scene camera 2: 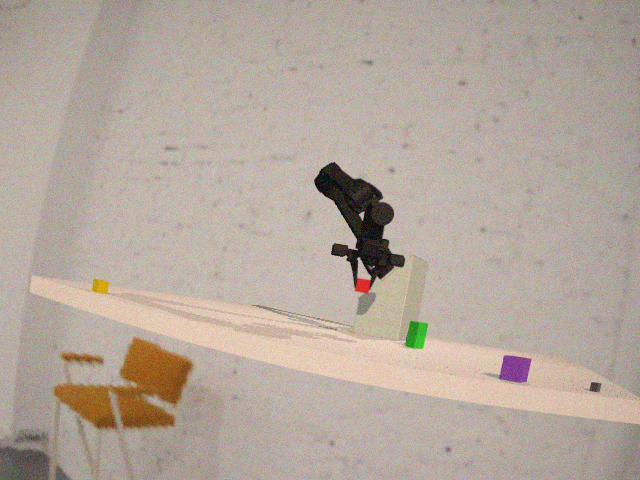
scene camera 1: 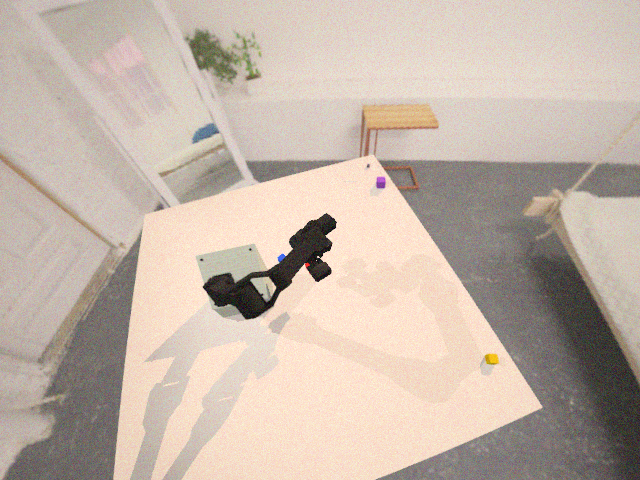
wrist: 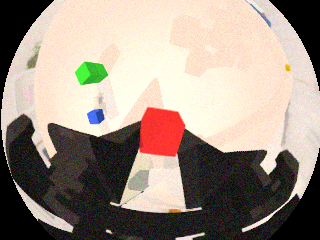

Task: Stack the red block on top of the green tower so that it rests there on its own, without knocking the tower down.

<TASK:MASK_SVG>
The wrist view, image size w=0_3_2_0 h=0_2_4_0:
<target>my gripper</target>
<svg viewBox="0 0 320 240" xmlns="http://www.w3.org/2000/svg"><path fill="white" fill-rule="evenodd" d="M7 125L5 156L12 179L40 207L73 225L69 232L37 220L56 240L121 240L105 231L143 240L176 240L175 237L199 233L204 235L192 240L268 240L300 201L297 193L288 201L299 177L299 163L288 149L276 156L277 165L268 175L261 167L267 157L264 149L223 152L185 128L177 151L185 209L201 209L156 213L115 207L109 203L120 204L140 148L141 120L103 136L48 123L49 137L56 148L49 168L32 143L32 120L23 113ZM276 212L264 224L243 232L243 228L256 224L257 221L263 220L271 213Z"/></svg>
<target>red block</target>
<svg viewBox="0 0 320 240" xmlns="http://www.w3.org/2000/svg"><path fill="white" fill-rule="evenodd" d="M145 109L144 115L141 117L139 152L176 157L185 129L184 120L181 119L179 112L164 111L164 109L156 108Z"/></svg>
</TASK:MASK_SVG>
